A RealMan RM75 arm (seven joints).
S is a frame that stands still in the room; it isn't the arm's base.
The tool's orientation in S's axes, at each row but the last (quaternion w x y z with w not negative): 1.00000 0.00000 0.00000 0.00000; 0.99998 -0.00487 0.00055 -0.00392; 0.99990 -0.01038 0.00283 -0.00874; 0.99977 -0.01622 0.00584 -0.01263; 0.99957 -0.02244 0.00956 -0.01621; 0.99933 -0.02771 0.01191 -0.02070; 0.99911 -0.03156 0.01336 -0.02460; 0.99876 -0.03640 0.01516 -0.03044; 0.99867 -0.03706 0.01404 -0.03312; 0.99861 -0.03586 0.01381 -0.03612; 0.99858 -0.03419 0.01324 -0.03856; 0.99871 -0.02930 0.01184 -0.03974; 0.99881 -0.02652 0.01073 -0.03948
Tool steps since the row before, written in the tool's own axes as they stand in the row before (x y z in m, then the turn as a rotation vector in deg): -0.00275 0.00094 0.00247 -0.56 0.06 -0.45; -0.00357 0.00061 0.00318 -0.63 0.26 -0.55; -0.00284 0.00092 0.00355 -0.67 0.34 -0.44; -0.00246 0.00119 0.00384 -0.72 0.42 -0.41; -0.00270 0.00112 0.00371 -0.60 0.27 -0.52; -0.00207 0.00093 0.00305 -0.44 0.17 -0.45; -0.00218 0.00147 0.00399 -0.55 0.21 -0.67; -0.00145 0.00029 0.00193 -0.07 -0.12 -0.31; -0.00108 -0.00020 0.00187 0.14 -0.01 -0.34; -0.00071 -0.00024 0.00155 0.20 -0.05 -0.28; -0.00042 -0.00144 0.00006 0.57 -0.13 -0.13; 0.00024 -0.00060 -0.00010 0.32 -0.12 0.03; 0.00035 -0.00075 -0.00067 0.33 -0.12 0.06
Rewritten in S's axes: -0.00275 0.00094 0.00247 -0.56 0.06 -0.45; -0.00356 0.00067 0.00318 -0.63 0.26 -0.55; -0.00280 0.00104 0.00355 -0.67 0.34 -0.44; -0.00238 0.00138 0.00383 -0.71 0.42 -0.42; -0.00259 0.00137 0.00370 -0.60 0.27 -0.52; -0.00195 0.00118 0.00304 -0.44 0.16 -0.45; -0.00199 0.00182 0.00394 -0.56 0.20 -0.67; -0.00137 0.00052 0.00194 -0.09 -0.14 -0.30; -0.00103 0.00001 0.00191 0.13 -0.04 -0.34; -0.00068 -0.00008 0.00158 0.19 -0.08 -0.28; -0.00053 -0.00140 0.00017 0.55 -0.18 -0.13; 0.00019 -0.00062 -0.00007 0.31 -0.14 0.03; 0.00027 -0.00081 -0.00064 0.32 -0.14 0.06
